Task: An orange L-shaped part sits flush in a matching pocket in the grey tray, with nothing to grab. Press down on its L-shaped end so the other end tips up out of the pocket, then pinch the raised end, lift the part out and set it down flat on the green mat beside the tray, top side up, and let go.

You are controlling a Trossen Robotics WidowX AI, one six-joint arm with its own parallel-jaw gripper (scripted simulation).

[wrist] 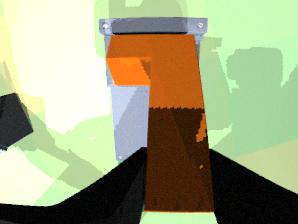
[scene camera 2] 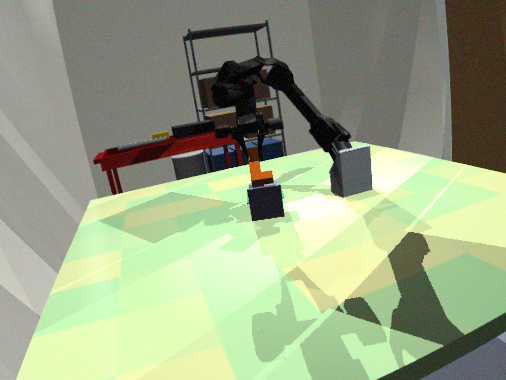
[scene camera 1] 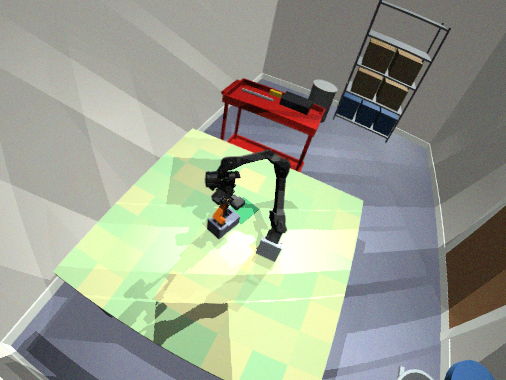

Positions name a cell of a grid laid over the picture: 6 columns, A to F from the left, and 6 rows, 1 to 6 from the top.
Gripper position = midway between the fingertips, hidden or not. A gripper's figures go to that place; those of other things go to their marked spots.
Labels:
My gripper (wrist: D5): 10 cm from the lens. An orange l-shaped part (wrist: D5) is 8 cm from the lens.

